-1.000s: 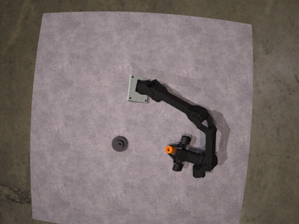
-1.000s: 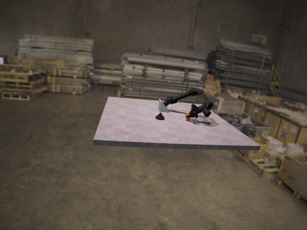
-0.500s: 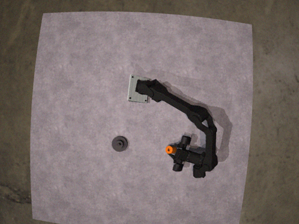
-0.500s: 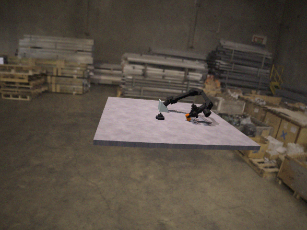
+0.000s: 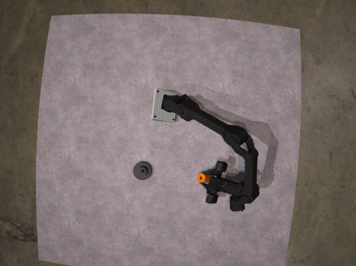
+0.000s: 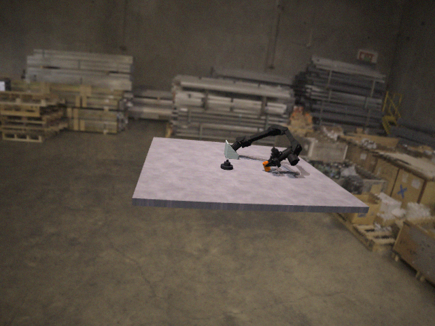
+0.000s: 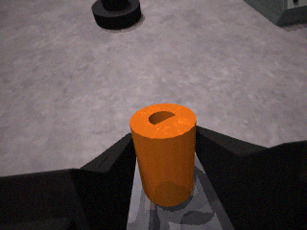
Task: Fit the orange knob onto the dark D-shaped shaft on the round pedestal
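Right now my gripper tip is 10 mm to the right of the orange knob. The rest, counted from my gripper tip: dark pedestal 30 mm ahead, 270 mm to the right, 10 mm below.
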